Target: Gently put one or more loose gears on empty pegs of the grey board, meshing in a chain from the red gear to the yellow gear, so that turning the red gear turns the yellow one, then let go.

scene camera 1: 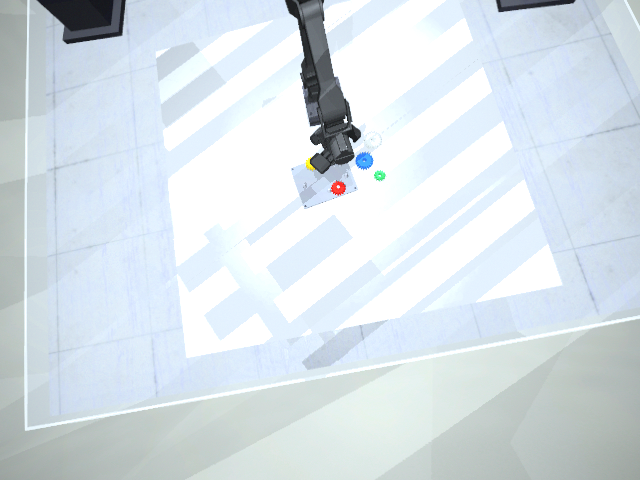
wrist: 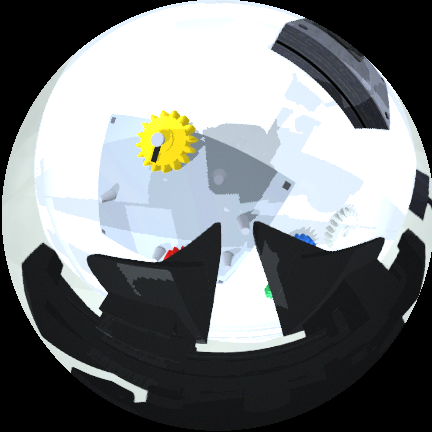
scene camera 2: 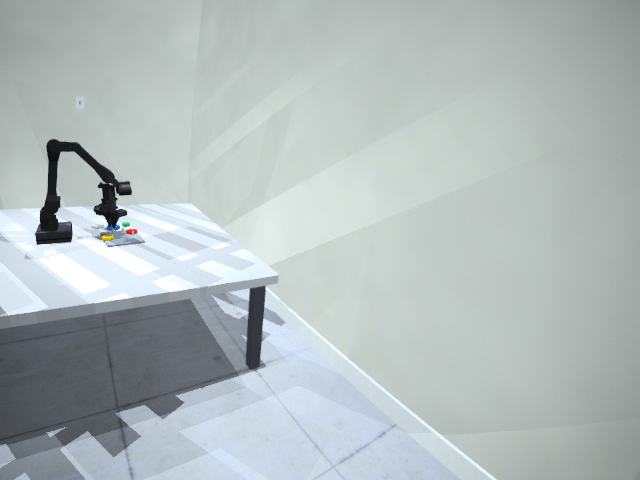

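Observation:
The grey board lies on the table. The yellow gear sits on a peg near one edge; the red gear sits on a peg, partly hidden by a finger in the wrist view. Several empty pegs show, one of them a peg near the yellow gear. Loose blue gear, green gear and white gear lie beside the board. My gripper is partly open, empty, above the board.
The arm's dark base stands on the white table. The arm reaches over the board and hides part of it in scene camera 1. A wall stands beyond the table in scene camera 2.

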